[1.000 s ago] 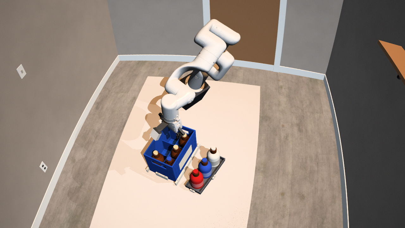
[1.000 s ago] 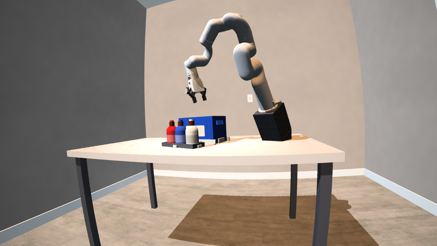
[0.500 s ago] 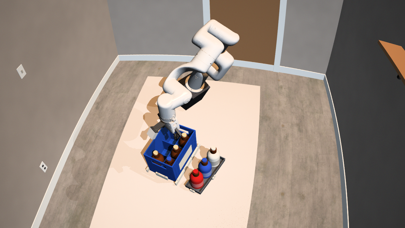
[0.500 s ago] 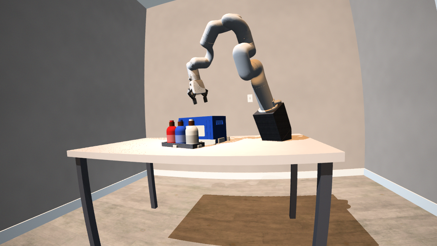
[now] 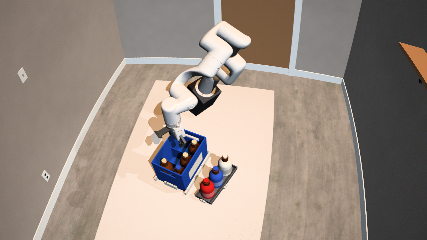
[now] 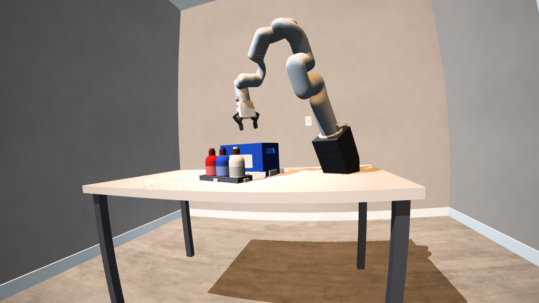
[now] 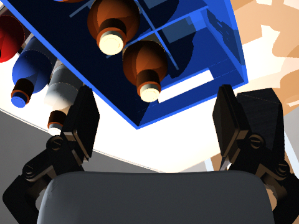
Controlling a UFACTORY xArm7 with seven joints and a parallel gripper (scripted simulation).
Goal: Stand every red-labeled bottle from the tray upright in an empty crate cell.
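Right now my hand is 110 mm short of the red-labeled bottle, 200 mm to the right of it and 180 mm above it. The rest, counted from my hand: white-labeled bottle: 60 mm behind, 220 mm to the left, 180 mm below; then blue-labeled bottle: 30 mm ahead, 210 mm to the left, 180 mm below; then blue crate: 10 mm to the right, 180 mm below.
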